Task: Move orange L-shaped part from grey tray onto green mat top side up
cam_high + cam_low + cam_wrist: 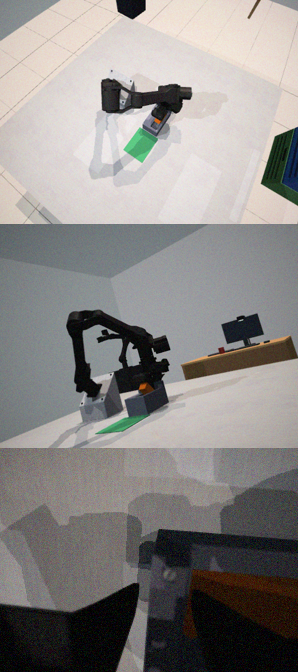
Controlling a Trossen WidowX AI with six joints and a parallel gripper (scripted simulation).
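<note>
The orange L-shaped part is 4 cm to the right of my gripper tip. Also, from my gripper tip: green mat 22 cm to the right, 5 cm below, 1 cm ahead.
</note>
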